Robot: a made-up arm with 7 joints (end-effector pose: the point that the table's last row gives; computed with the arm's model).
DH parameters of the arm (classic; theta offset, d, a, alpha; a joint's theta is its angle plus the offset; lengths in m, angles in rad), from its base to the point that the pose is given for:
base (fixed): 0 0 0 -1.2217
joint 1: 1.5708 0 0 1.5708
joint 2: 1.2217 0 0 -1.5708
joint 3: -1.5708 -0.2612 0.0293 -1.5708
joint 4: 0 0 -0.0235 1.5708
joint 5: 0 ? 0 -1.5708
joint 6: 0 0 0 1.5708
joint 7: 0 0 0 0
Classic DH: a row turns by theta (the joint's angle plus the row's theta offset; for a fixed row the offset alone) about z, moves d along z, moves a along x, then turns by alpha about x.
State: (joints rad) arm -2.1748 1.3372 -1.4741 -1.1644 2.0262 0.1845 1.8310
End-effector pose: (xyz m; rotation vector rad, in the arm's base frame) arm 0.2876 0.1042 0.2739 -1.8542 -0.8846 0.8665
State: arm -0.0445 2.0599 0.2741 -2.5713 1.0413 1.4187 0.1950
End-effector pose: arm 0.1455 0.0757 0.0948 0.9408 -0.5364 -0.9444
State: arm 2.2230 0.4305 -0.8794 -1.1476 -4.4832 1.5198 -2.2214
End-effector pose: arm -0.3729 -0.1576 0.0778 -1.7998 -0.0329 0.7481
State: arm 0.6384 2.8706 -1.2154 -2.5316 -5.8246 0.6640 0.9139
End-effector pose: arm 0.0488 0.1870 0.0388 0.7919 0.7845 -0.4780
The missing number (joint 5, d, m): -0.1941
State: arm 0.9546 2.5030 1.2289 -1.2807 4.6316 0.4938 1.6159
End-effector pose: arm 0.3267 0.1146 0.1967 1.9543 -1.8308 -1.5383
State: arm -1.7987 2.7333 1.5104 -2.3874 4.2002 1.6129 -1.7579
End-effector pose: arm -0.2184 -0.0210 -0.0497 -0.9580 -0.5808 2.7053
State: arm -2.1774 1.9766 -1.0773 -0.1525 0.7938 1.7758 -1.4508
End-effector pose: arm -0.0052 0.4243 0.1724 0.2233 -0.3122 -0.0071
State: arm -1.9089 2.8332 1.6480 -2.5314 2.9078 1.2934 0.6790
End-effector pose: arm -0.1741 -0.0267 -0.0888 1.3053 -1.8982 -0.9330
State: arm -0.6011 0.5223 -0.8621 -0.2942 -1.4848 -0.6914 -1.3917
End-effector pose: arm 0.2913 0.1496 -0.3204 -0.3355 0.0819 2.2529
